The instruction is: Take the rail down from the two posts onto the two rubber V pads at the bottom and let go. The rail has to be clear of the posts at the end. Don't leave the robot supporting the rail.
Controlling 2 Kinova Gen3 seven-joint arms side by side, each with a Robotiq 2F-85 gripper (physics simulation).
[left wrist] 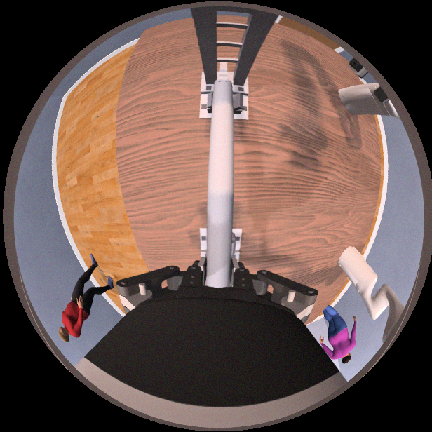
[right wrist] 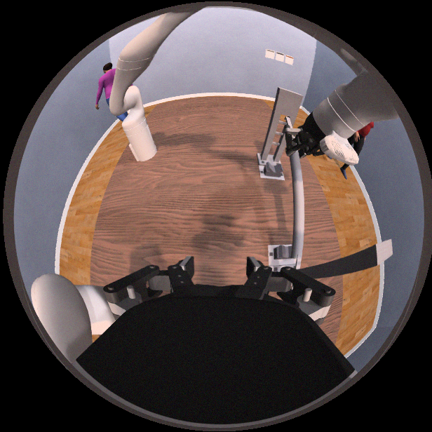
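The long pale rail (left wrist: 220, 165) (right wrist: 298, 200) stands off the table, its shadow apart from it in the right wrist view. My left gripper (left wrist: 218, 265) (right wrist: 292, 154) is shut on it near one post (right wrist: 288, 102). The rail's far end is by the other post (left wrist: 204, 40) (right wrist: 350, 262); its contact there is unclear. One dark V pad (left wrist: 238, 102) (right wrist: 282, 251) is partly under the rail's far end in the left wrist view; the other pad (right wrist: 273, 170) is at the foot of the near post. My right gripper (right wrist: 219, 264) is open and empty, to the left of the rail.
The wooden table top (left wrist: 170, 150) (right wrist: 175, 200) lies below. A white arm base (left wrist: 357, 267) (right wrist: 140, 140) stands to one side, another (left wrist: 357, 99) (right wrist: 60, 310) farther along. A person in red (left wrist: 74, 320) and one in magenta (left wrist: 342, 342) (right wrist: 106, 85) are beyond the table.
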